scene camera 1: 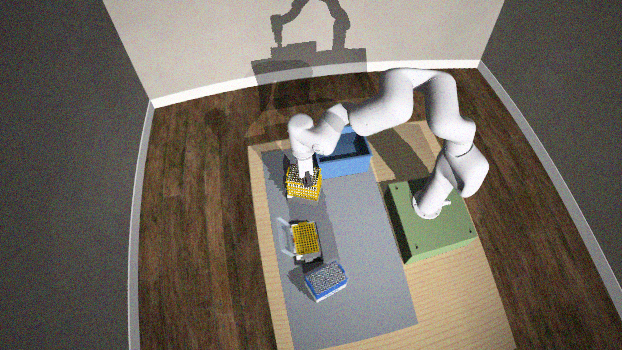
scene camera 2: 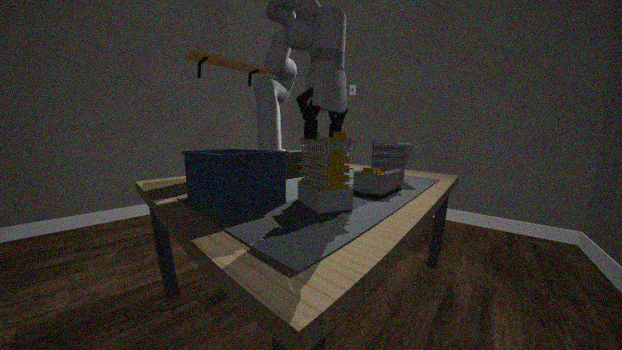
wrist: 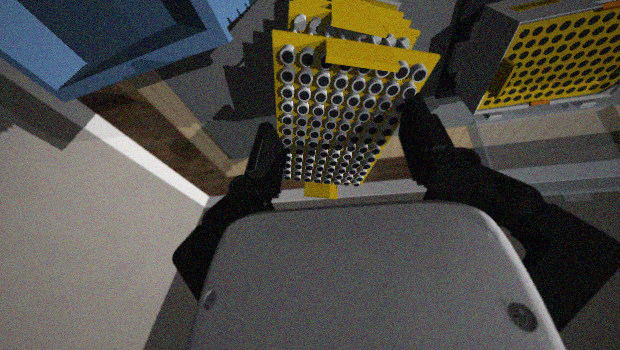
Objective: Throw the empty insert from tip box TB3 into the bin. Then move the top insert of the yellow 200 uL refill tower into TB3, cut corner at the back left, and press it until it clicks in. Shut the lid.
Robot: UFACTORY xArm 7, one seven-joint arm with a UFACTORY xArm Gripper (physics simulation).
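My gripper (scene camera 1: 308, 180) (scene camera 2: 323, 136) (wrist: 335, 127) is shut on the top insert (scene camera 2: 340, 135) (wrist: 362, 56) of the yellow refill tower, one finger at each long side. This insert is full of tips and sits a little above the one below, with a gap showing tips between them. The rest of the tower (scene camera 1: 304, 191) (scene camera 2: 337, 170) (wrist: 370, 22) stands on its white base. Tip box TB3 (scene camera 2: 375, 185) (wrist: 482, 60) holds a yellow insert (scene camera 1: 305, 238) (wrist: 560, 55) with empty holes. Its clear lid (scene camera 1: 283, 237) (scene camera 2: 389, 155) stands open. The cut corner is not clear.
The blue bin (scene camera 1: 345, 167) (scene camera 2: 235, 180) (wrist: 200, 42) stands close beside the tower. A blue-topped box of tips (scene camera 1: 326, 280) stands beyond TB3 on the grey mat (scene camera 1: 365, 280). The arm's green base block (scene camera 1: 440, 235) is at the right of the first scene view.
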